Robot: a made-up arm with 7 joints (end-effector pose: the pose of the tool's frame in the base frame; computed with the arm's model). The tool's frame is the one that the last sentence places. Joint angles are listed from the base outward.
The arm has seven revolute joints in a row. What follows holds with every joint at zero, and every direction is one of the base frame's. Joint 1 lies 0.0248 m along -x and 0.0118 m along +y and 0.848 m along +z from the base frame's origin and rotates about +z. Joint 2 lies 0.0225 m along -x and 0.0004 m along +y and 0.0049 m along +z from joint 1 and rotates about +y. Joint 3 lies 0.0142 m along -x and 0.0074 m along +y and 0.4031 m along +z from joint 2 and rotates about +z. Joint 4 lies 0.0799 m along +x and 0.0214 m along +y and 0.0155 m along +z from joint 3 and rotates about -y. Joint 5 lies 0.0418 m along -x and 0.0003 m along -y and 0.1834 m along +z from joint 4 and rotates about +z. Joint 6 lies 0.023 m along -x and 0.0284 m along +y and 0.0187 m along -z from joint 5 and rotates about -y. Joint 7 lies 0.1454 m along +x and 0.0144 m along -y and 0.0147 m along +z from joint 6 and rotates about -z. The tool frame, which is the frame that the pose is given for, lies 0.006 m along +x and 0.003 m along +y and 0.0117 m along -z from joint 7; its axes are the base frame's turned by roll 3.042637, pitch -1.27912 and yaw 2.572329 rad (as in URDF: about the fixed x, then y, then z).
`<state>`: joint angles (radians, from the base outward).
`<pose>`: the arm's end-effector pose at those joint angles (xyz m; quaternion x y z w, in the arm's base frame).
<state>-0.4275 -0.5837 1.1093 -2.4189 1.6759 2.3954 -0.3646</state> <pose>0.0837 0.1994 1.1825 0.0172 -0.6854 -0.5444 0.4833</pose>
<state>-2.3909 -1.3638 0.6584 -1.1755 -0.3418 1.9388 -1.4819</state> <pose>0.5867 0.2386 1.1713 -0.6309 -0.2153 0.5826 0.4649</pose>
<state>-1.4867 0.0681 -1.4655 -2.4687 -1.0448 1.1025 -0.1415</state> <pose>-0.2867 -0.0081 1.0385 -0.3330 0.4147 -0.6722 0.5151</pose>
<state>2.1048 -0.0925 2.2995 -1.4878 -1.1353 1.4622 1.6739</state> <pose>-0.0764 -0.4405 1.3067 0.8889 -0.2937 -0.0421 0.3489</pose>
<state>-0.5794 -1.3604 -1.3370 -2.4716 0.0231 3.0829 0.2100</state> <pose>-0.5506 -0.0395 1.0384 0.3735 0.3129 0.6856 0.5409</pose>
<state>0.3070 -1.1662 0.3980 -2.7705 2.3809 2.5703 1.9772</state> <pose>-0.1431 -0.0550 1.0327 -0.3498 0.5603 -0.5826 0.4736</pose>
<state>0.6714 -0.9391 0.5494 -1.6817 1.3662 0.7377 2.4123</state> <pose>-0.3752 0.0842 1.2854 -0.5430 -0.5502 -0.1250 0.6220</pose>
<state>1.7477 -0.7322 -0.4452 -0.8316 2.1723 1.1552 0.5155</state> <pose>0.0910 -0.2732 1.5146 0.8374 0.0984 0.0285 0.5368</pose>
